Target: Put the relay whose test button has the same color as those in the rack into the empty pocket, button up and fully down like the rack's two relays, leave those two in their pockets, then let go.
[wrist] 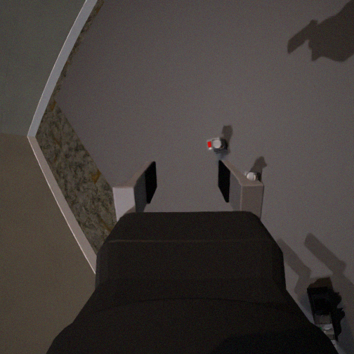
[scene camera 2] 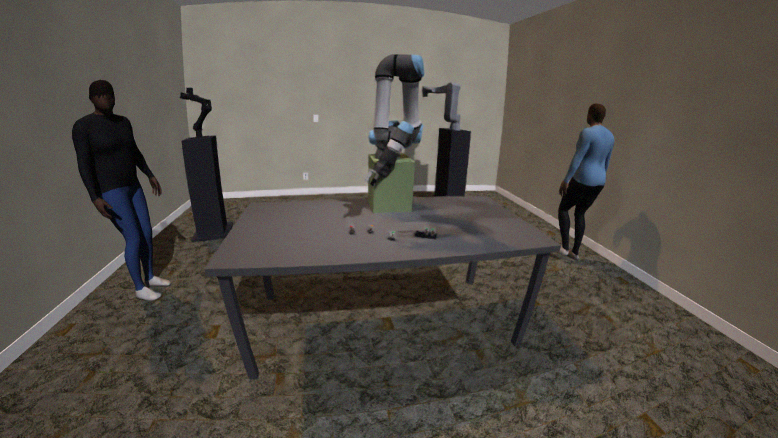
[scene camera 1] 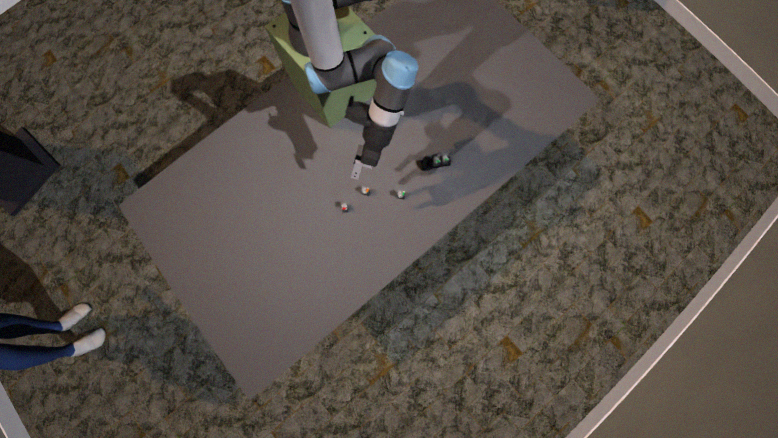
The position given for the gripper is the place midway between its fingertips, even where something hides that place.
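The gripper [scene camera 1: 355,170] is visible in the scene, and a further view has the same gripper [wrist: 186,173] in it as well.
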